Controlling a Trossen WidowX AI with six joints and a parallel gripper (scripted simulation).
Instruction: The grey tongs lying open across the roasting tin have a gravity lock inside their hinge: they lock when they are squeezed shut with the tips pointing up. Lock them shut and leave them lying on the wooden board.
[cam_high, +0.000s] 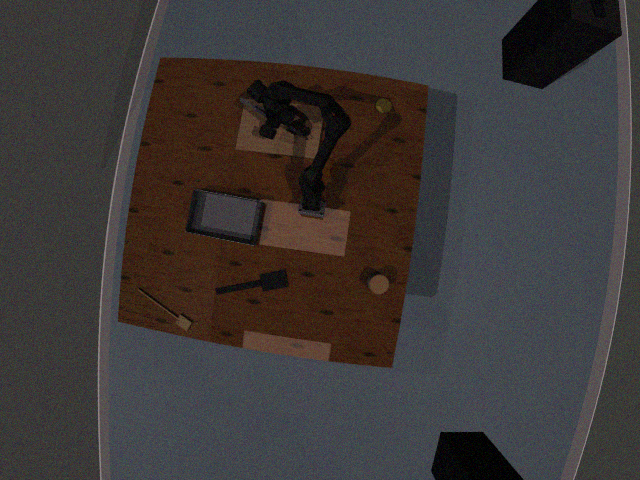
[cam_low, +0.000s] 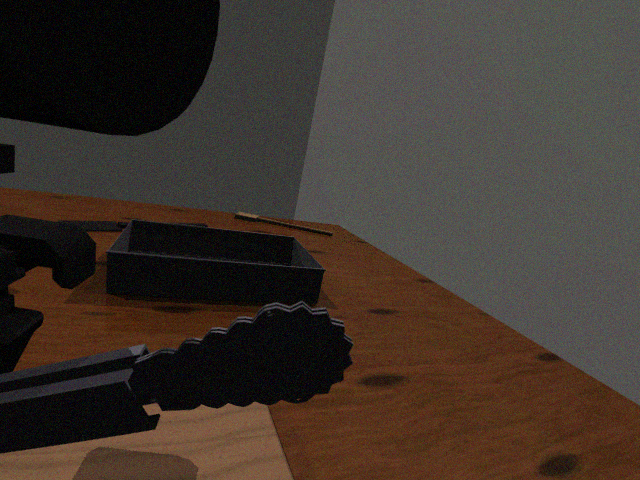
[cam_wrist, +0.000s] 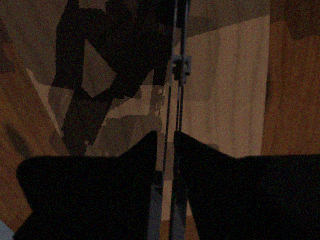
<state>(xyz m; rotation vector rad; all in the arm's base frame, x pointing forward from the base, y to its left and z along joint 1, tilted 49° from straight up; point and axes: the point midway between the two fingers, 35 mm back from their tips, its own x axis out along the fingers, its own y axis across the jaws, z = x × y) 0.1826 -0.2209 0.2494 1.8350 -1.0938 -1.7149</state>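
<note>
The light wooden board is 50 mm below my gripper tip. From my gripper tip the other things lie so: black spatula 20 mm ahead, 680 mm to the left, 60 mm below; small yellow cylinder 440 mm behind, 160 mm to the right, 50 mm below; grey roasting tin 180 mm ahead, 420 mm to the left, 30 mm below.
</note>
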